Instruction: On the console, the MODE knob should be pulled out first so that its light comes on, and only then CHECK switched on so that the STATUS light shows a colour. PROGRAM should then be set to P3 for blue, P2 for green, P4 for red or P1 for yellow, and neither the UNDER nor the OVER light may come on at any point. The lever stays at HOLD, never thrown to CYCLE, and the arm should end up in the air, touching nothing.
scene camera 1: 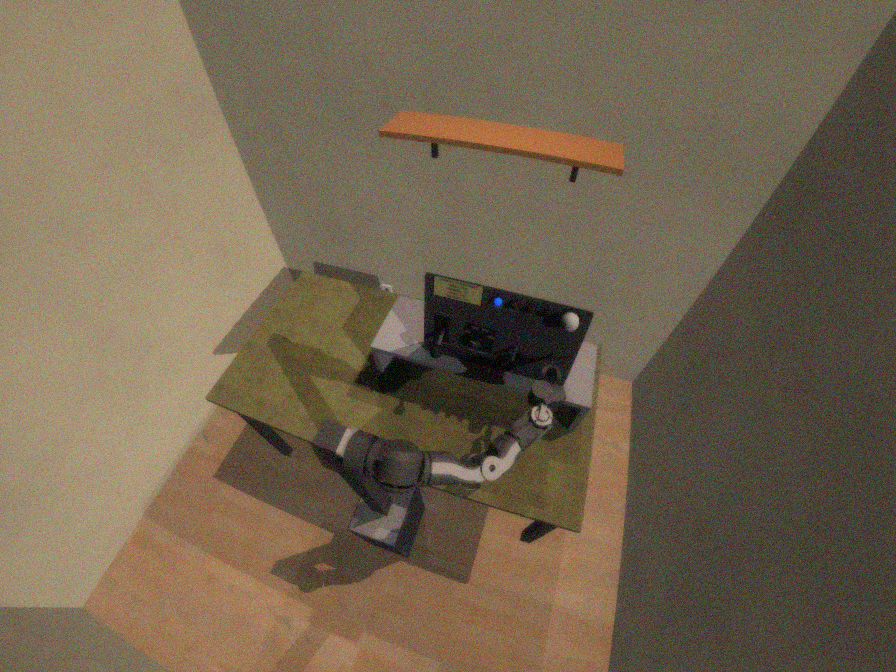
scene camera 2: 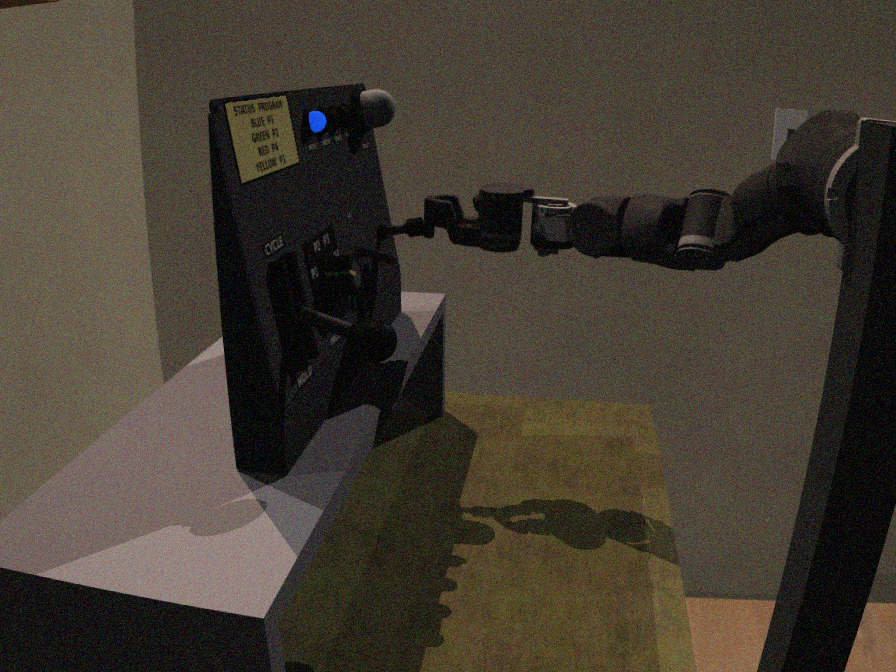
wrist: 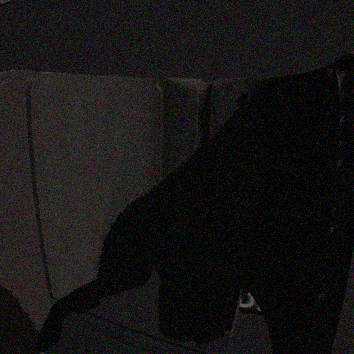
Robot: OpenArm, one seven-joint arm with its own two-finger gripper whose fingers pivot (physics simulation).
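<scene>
The black console has a lamp glowing blue, leftmost in its row; its label is unreadable. The other lamps in that row look dark. My gripper is at the console's right side, shut on the MODE knob, whose thin dark stem shows between panel and fingertips. The wrist view is very dark, with pale finger surfaces close together, and hides the grip. The lever slants down towards HOLD. The PROGRAM dial is too dark to read. CHECK's position cannot be told.
The yellow card lists blue P3, green P2, red P4, yellow P1. A white ball stands out at the console's upper right. The console stands on a pale riser on the green table. An orange shelf is above.
</scene>
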